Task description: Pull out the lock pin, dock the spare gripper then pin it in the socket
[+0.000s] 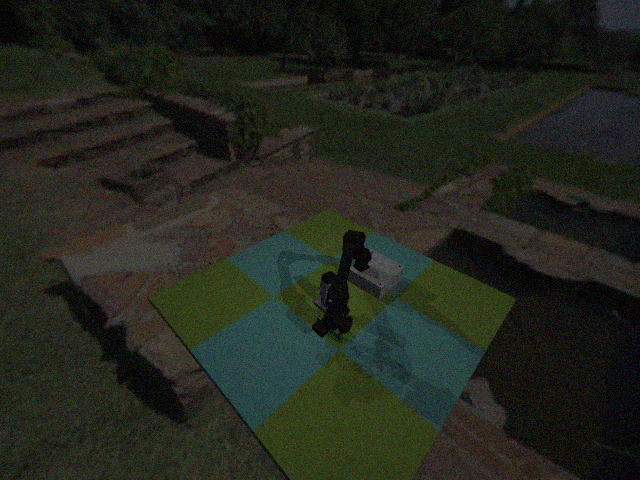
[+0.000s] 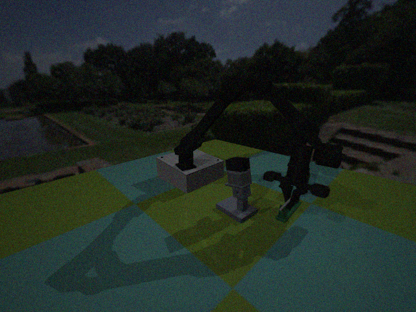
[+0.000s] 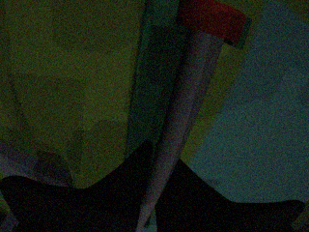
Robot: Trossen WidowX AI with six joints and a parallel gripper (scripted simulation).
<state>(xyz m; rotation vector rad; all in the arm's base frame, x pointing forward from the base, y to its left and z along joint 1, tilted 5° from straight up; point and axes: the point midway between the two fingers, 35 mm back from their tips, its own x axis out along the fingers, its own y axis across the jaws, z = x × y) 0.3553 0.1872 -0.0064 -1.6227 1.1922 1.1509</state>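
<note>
Right now the green pin rest is 10 mm to the left of my gripper tip and 10 mm above it. Round my gripper tip: socket 130 mm to the right, 100 mm behind, 40 mm above; spare gripper 130 mm to the right, 110 mm above, 100 mm behind.
</note>
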